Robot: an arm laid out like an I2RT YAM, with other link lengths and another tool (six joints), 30 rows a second.
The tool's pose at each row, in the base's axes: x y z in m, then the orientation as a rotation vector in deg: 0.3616 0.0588 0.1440 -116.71 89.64 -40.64; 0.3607 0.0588 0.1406 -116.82 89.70 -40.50; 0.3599 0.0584 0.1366 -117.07 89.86 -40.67; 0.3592 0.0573 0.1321 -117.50 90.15 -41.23; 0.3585 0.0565 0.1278 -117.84 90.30 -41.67; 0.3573 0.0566 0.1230 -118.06 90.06 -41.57; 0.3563 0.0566 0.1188 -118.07 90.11 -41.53; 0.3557 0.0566 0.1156 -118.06 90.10 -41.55; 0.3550 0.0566 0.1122 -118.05 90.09 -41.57; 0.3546 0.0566 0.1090 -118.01 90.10 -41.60; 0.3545 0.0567 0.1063 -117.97 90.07 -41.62; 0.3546 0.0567 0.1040 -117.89 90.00 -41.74; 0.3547 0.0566 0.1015 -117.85 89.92 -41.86; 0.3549 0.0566 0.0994 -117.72 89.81 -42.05
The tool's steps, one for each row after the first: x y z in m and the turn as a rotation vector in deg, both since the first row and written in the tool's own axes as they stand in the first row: -0.0006 0.0028 0.0020 -0.14 -0.05 -0.01; -0.0008 0.0061 0.0044 -0.35 0.19 -0.13; -0.0004 0.0098 0.0073 -0.66 0.77 -0.39; -0.0003 0.0133 0.0101 -0.86 1.20 -0.63; -0.0012 0.0172 0.0129 -0.89 1.06 -0.83; -0.0019 0.0206 0.0154 -0.94 1.06 -0.80; -0.0024 0.0232 0.0174 -0.92 1.07 -0.81; -0.0029 0.0259 0.0196 -0.90 1.07 -0.81; -0.0034 0.0282 0.0217 -0.88 1.09 -0.79; -0.0038 0.0300 0.0237 -0.83 1.08 -0.78; -0.0041 0.0314 0.0255 -0.71 1.12 -0.79; -0.0042 0.0330 0.0274 -0.61 1.15 -0.83; -0.0044 0.0342 0.0292 -0.41 1.21 -0.84
